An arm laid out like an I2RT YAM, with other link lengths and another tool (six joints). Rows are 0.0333 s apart.
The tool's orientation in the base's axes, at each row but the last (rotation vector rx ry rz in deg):
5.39, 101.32, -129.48
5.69, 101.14, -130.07
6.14, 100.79, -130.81
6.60, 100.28, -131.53
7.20, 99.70, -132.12
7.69, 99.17, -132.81
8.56, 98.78, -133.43
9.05, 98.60, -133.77
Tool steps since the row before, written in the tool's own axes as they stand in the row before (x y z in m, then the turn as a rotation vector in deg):
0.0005, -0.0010, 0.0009, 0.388, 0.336, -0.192
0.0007, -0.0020, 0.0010, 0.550, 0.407, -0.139
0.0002, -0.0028, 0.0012, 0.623, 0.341, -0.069
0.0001, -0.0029, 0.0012, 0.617, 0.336, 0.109
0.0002, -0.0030, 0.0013, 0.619, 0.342, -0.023
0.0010, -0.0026, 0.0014, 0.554, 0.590, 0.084
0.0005, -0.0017, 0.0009, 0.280, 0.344, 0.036
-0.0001, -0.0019, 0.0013, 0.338, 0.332, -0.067
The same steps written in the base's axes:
-0.0006, -0.0007, 0.0011, -0.311, 0.045, -0.449
-0.0011, -0.0006, 0.0020, -0.444, -0.049, -0.537
-0.0008, -0.0005, 0.0029, -0.524, -0.112, -0.472
-0.0007, -0.0005, 0.0030, -0.503, -0.280, -0.417
-0.0008, -0.0005, 0.0031, -0.514, -0.156, -0.460
-0.0015, -0.0008, 0.0026, -0.382, -0.315, -0.646
-0.0009, -0.0005, 0.0017, -0.182, -0.166, -0.371
-0.0003, -0.0007, 0.0022, -0.246, -0.071, -0.404

